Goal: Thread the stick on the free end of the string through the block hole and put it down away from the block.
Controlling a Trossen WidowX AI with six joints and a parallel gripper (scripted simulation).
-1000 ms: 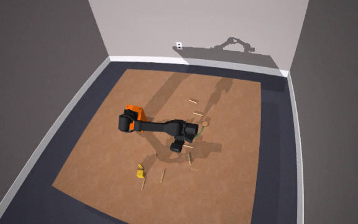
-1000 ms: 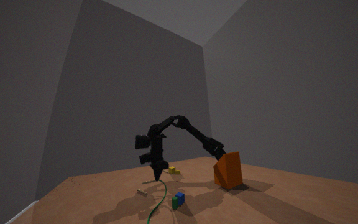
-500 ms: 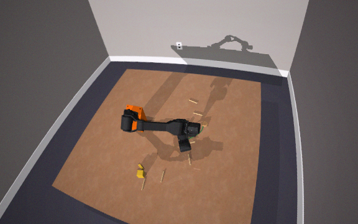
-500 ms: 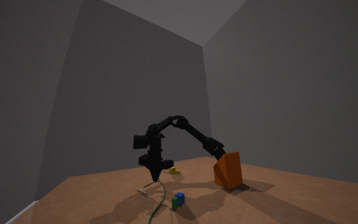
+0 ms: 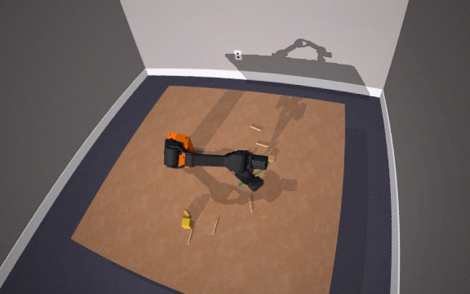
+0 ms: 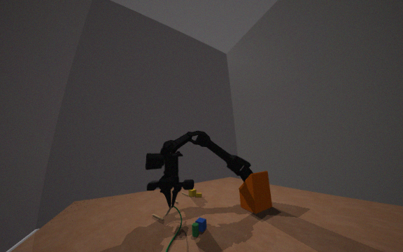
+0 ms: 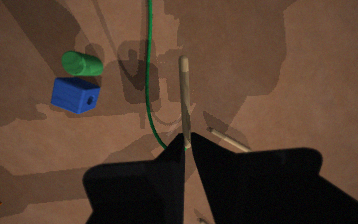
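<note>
My gripper tip is 1 cm to the right of the thin stick and 1 cm short of it. Also, from my gripper tip: blue block: 9 cm to the left, 9 cm behind, 4 cm below; then round wooden button: 21 cm to the left, 5 cm below, 5 cm ahead; then green cylinder: 11 cm to the left, 6 cm behind, 4 cm below.
</note>
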